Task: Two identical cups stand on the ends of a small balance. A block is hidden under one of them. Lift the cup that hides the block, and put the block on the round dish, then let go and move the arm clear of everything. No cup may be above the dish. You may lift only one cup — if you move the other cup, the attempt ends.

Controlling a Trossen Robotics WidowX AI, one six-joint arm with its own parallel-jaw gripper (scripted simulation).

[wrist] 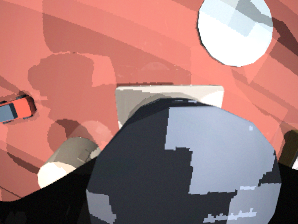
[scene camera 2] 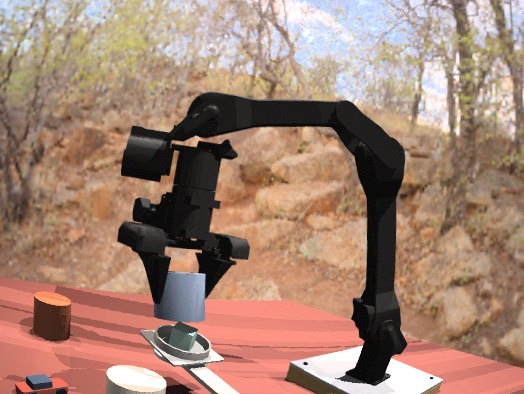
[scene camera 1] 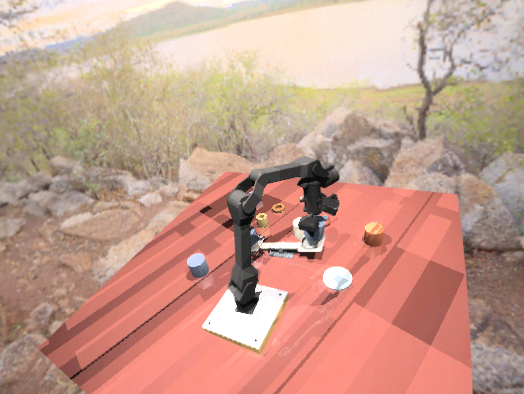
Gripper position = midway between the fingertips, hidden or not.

In view: the gripper (scene camera 2: 178, 303), a cream cylinder (wrist: 76, 151), an orange cylinder (scene camera 2: 52, 312) and a balance (wrist: 129, 98).
The gripper shows as well in the wrist view (wrist: 174, 158) and in scene camera 1 (scene camera 1: 314, 229). The wrist view misses the orange cylinder: it is out of frame.
